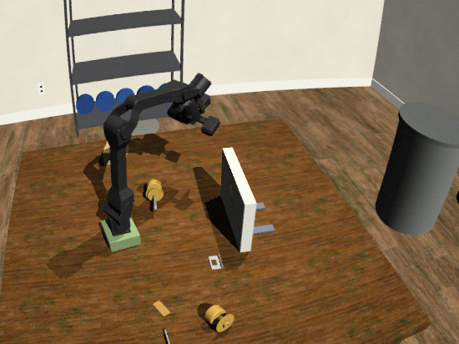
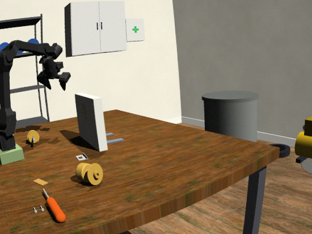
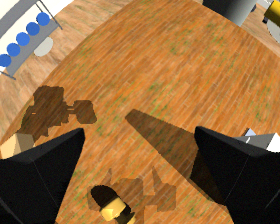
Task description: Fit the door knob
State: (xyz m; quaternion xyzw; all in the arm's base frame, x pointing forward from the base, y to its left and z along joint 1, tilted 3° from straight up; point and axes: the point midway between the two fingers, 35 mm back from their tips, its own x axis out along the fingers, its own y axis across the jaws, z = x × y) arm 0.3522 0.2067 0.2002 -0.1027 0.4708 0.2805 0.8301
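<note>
My hand is 40 mm short of the door panel, 250 mm to the left of it and 140 mm above it. Also, from my hand: orange screwdriver: 350 mm behind, 700 mm to the right, 240 mm below; then tan plate: 320 mm behind, 530 mm to the right, 260 mm below; then cardboard box: 260 mm behind, 290 mm to the left, 230 mm below.
</note>
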